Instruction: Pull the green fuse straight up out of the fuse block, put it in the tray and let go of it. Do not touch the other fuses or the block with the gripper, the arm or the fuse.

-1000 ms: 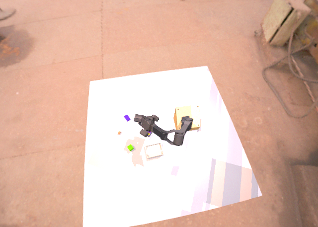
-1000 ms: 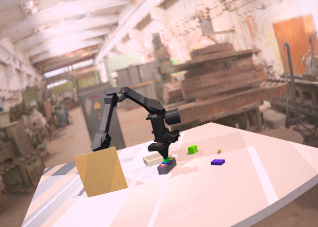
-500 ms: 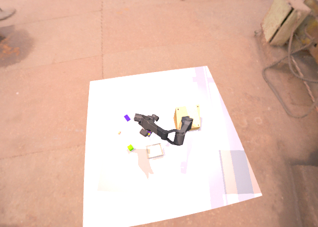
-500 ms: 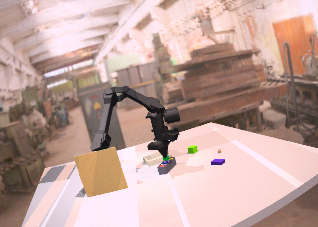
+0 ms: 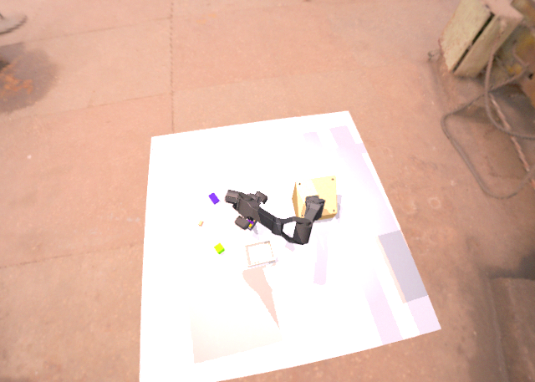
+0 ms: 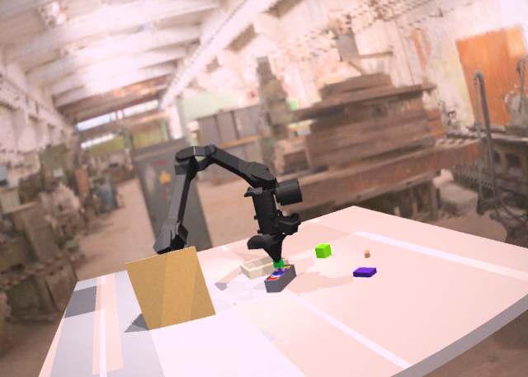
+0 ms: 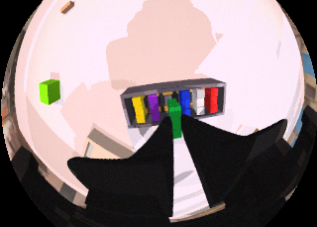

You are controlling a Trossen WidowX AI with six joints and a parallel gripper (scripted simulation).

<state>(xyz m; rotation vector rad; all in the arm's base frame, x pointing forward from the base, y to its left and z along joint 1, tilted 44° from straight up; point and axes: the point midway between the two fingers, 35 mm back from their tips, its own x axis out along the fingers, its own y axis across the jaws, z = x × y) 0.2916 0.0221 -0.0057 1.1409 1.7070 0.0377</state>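
The tray is 17 cm to the left of my gripper tip, 7 cm below it and 1 cm behind it. Also, from my gripper tip: green fuse (1 cm below).
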